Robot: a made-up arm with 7 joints. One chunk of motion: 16 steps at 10 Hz.
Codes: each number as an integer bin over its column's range. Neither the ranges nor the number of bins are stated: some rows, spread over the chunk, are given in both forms.
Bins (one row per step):
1: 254 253 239 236 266 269 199
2: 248 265 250 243 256 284 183
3: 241 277 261 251 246 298 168
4: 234 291 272 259 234 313 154
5: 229 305 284 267 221 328 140
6: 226 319 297 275 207 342 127
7: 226 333 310 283 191 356 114
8: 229 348 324 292 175 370 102
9: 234 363 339 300 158 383 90
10: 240 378 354 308 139 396 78
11: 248 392 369 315 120 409 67
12: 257 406 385 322 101 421 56
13: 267 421 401 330 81 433 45
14: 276 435 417 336 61 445 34
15: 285 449 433 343 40 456 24
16: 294 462 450 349 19 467 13
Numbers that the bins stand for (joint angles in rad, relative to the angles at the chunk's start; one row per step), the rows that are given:
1: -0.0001 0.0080 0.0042 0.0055 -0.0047 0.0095 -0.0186
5: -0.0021 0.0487 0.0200 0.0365 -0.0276 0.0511 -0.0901
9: -0.0017 0.0941 0.0394 0.0694 -0.0596 0.0898 -0.1508
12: 0.0001 0.1278 0.0556 0.0914 -0.0886 0.1166 -0.1921
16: 0.0030 0.1716 0.0785 0.1183 -0.1303 0.1490 -0.2442
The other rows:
2: -0.0006 0.0174 0.0081 0.0125 -0.0097 0.0201 -0.0380
3: -0.0011 0.0268 0.0119 0.0205 -0.0148 0.0299 -0.0562
4: -0.0017 0.0378 0.0158 0.0285 -0.0209 0.0405 -0.0732
6: -0.0023 0.0597 0.0246 0.0445 -0.0347 0.0609 -0.1059
7: -0.0023 0.0707 0.0292 0.0524 -0.0428 0.0708 -0.1217
8: -0.0021 0.0824 0.0341 0.0614 -0.0510 0.0807 -0.1362
10: -0.0012 0.1059 0.0447 0.0774 -0.0693 0.0990 -0.1654
11: -0.0006 0.1168 0.0500 0.0844 -0.0789 0.1081 -0.1787
13: 0.0009 0.1395 0.0613 0.0994 -0.0988 0.1250 -0.2054
14: 0.0016 0.1505 0.0669 0.1053 -0.1090 0.1335 -0.2187
15: 0.0023 0.1615 0.0725 0.1123 -0.1196 0.1413 -0.2309

